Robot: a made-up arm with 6 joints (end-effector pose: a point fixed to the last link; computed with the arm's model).
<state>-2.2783 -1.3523 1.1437 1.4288 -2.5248 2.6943</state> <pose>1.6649 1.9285 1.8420 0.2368 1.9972 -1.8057</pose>
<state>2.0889 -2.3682 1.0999 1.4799 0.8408 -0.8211</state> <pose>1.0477 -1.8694 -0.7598 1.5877 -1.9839 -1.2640</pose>
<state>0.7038 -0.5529 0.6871 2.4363 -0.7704 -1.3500</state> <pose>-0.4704 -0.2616 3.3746 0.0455 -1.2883 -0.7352</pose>
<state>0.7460 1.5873 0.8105 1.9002 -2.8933 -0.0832</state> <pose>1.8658 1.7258 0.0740 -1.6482 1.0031 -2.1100</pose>
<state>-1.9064 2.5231 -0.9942 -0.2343 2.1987 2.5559</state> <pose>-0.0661 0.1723 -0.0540 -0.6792 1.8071 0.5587</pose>
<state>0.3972 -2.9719 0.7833 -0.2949 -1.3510 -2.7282</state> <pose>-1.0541 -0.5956 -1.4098 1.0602 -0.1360 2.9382</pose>
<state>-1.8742 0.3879 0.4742 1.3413 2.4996 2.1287</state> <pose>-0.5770 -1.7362 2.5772 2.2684 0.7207 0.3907</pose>
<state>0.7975 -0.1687 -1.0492 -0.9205 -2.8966 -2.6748</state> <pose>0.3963 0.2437 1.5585 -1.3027 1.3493 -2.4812</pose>
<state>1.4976 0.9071 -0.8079 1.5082 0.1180 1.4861</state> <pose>0.0826 1.2229 0.7397 1.2103 1.0674 -1.5237</pose>
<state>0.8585 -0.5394 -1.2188 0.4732 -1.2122 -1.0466</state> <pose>0.1678 0.0643 1.6430 -0.4195 1.3828 -0.3399</pose>
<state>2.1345 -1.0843 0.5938 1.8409 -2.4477 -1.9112</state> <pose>0.8453 -1.4474 2.8016 1.7049 0.9051 -0.6464</pose>
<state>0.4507 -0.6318 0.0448 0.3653 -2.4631 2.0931</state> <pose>-0.0717 -0.1134 2.9980 -1.8188 1.1570 1.7782</pose>
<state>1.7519 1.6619 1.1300 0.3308 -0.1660 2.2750</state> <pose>-0.4027 2.5962 0.1834 1.9927 1.8592 -1.1602</pose>
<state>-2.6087 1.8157 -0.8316 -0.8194 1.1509 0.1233</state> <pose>-0.5854 -0.2520 -0.0481 -1.6610 -0.9581 2.0917</pose>
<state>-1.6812 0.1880 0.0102 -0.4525 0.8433 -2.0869</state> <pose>-0.3067 -1.4322 2.2505 1.0483 -2.1560 -0.1873</pose>
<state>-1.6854 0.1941 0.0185 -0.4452 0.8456 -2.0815</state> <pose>-0.3142 -1.4412 2.2518 1.0368 -2.1492 -0.1948</pose>
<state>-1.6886 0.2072 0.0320 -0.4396 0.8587 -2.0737</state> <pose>-0.3215 -1.4612 2.2483 1.0153 -2.1428 -0.1980</pose>
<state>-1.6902 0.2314 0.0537 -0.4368 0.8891 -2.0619</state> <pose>-0.3284 -1.4985 2.2365 0.9777 -2.1372 -0.1944</pose>
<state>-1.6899 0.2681 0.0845 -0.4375 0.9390 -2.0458</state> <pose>-0.3345 -1.5551 2.2138 0.9223 -2.1325 -0.1831</pose>
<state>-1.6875 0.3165 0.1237 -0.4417 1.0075 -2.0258</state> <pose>-0.3388 -1.6291 2.1786 0.8500 -2.1287 -0.1645</pose>
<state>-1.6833 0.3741 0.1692 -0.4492 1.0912 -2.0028</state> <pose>-0.3408 -1.7157 2.1305 0.7638 -2.1258 -0.1408</pose>
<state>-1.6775 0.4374 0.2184 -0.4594 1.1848 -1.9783</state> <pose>-0.3396 -1.8085 2.0708 0.6688 -2.1235 -0.1138</pose>
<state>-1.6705 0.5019 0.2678 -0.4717 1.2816 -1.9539</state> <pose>-0.3348 -1.9002 2.0030 0.5714 -2.1220 -0.0862</pose>
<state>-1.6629 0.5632 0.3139 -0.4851 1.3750 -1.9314</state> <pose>-0.3266 -1.9841 1.9320 0.4781 -2.1211 -0.0600</pose>
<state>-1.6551 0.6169 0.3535 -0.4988 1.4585 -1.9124</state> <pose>-0.3157 -2.0548 1.8645 0.3956 -2.1212 -0.0367</pose>
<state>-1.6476 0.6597 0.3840 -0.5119 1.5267 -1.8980</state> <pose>-0.3032 -2.1091 1.8067 0.3295 -2.1226 -0.0176</pose>
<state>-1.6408 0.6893 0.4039 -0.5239 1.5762 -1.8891</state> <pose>-0.2903 -2.1454 1.7638 0.2832 -2.1256 -0.0028</pose>
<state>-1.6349 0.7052 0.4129 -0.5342 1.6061 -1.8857</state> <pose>-0.2781 -2.1644 1.7381 0.2578 -2.1302 0.0080</pose>
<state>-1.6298 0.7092 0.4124 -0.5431 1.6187 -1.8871</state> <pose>-0.2666 -2.1691 1.7279 0.2510 -2.1365 0.0153</pose>
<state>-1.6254 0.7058 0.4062 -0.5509 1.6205 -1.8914</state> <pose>-0.2563 -2.1649 1.7277 0.2556 -2.1438 0.0206</pose>
